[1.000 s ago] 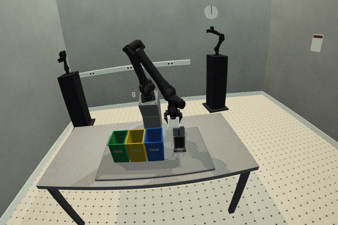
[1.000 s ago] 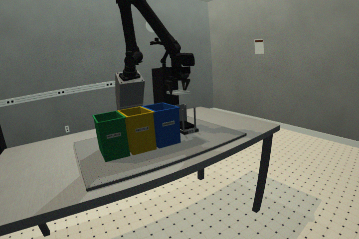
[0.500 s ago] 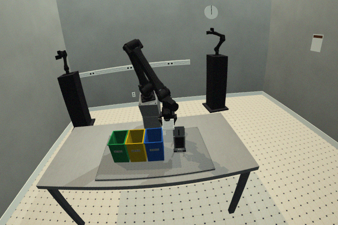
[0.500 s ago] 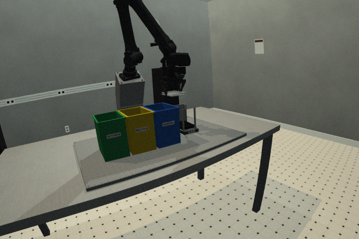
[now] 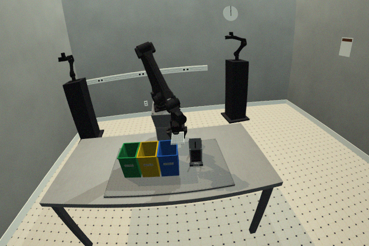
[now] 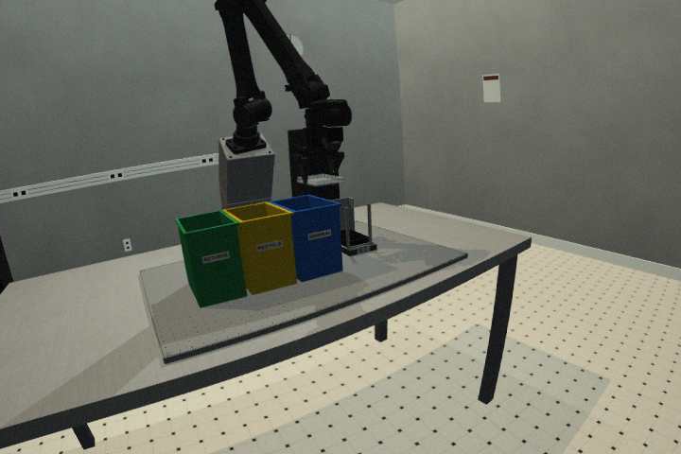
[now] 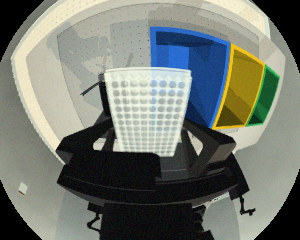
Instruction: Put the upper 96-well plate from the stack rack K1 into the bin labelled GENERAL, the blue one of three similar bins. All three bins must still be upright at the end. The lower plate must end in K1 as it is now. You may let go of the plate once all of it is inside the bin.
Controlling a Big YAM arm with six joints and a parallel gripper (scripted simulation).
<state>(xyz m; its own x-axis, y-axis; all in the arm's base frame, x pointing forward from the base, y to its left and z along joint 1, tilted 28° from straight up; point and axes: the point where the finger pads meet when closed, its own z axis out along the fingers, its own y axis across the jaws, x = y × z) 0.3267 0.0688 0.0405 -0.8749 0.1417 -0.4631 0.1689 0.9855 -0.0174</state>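
The blue general bin lies 20 mm ahead of my hand, 80 mm to the right of it and 140 mm below it. The rest, counted from my hand: yellow bin (210 mm to the right, 140 mm below); then white 96-well plate (right at my hand); then green bin (20 mm behind, 340 mm to the right, 140 mm below).
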